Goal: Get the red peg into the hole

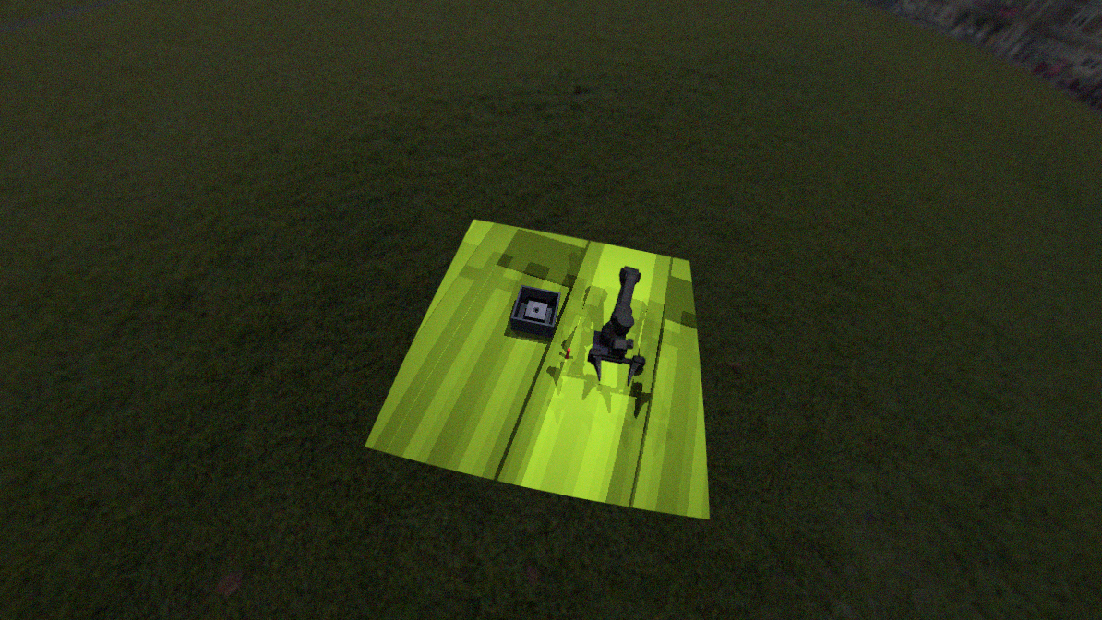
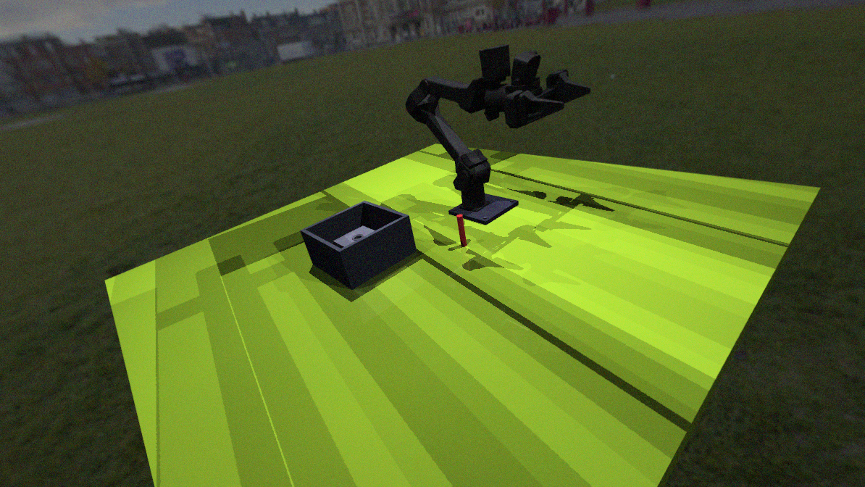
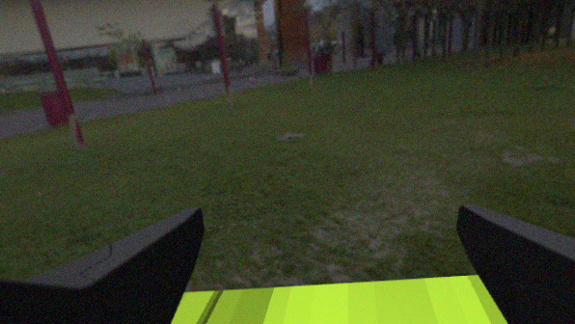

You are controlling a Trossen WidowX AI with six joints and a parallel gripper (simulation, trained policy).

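My gripper tip is 130 mm short of the red peg, 220 mm to the left of it and 270 mm above it. The rest, counted from my gripper tip: pale plate: 290 mm ahead, 410 mm to the right, 260 mm below; then dark box: 290 mm ahead, 410 mm to the right, 280 mm below.
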